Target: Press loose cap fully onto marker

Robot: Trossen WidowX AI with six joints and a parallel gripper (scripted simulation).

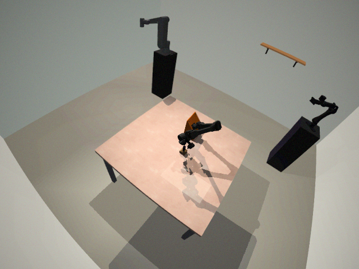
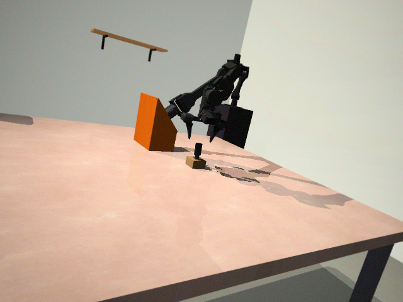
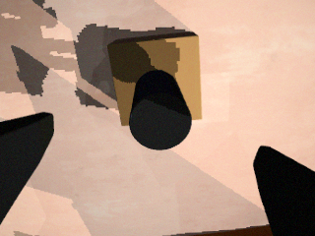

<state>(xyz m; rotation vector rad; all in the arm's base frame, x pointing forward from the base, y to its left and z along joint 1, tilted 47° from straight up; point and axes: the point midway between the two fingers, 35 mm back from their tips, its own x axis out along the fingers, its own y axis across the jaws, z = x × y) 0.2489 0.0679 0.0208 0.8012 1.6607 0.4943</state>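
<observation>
The dark cap is 40 mm below my gripper tip. From my gripper tip the other things lie so: tan holder block (90 mm below).
</observation>
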